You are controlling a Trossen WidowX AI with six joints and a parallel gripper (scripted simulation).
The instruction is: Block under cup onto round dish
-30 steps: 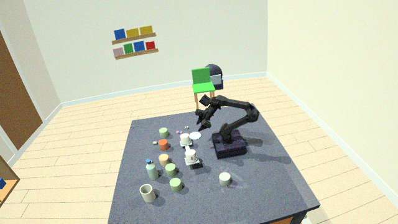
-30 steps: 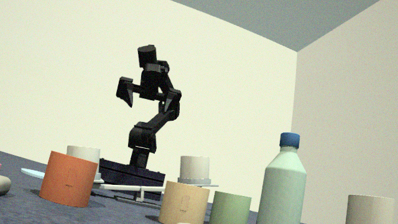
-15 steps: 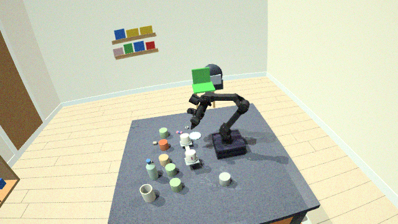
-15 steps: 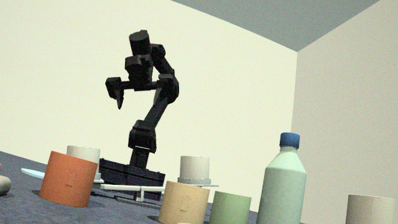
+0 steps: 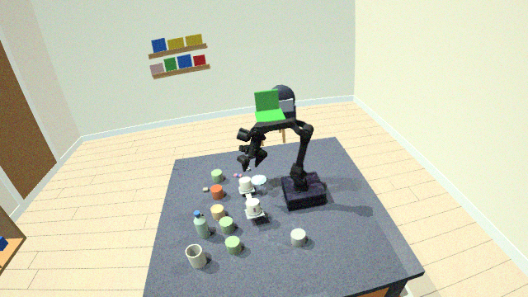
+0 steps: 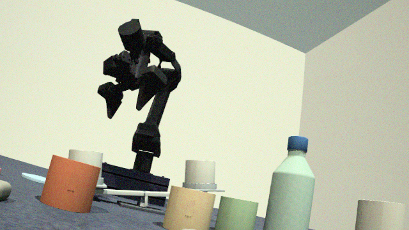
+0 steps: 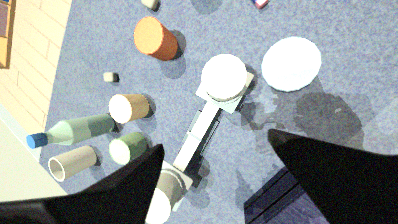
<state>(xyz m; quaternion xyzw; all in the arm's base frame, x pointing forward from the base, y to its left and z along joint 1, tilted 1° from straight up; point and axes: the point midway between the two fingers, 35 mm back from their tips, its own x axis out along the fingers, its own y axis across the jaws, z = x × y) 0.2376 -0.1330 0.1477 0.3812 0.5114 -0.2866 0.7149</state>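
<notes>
My gripper tip is 16 cm above the pale blue block, 5 cm to the left of it and 3 cm short of it. Also, from my gripper tip: red-and-blue block (23 cm to the right, 19 cm below, 5 cm ahead); orange cylinder (23 cm ahead, 16 cm below, 7 cm to the right); round pale-blue dish (19 cm below, 13 cm to the right, 7 cm behind).
</notes>
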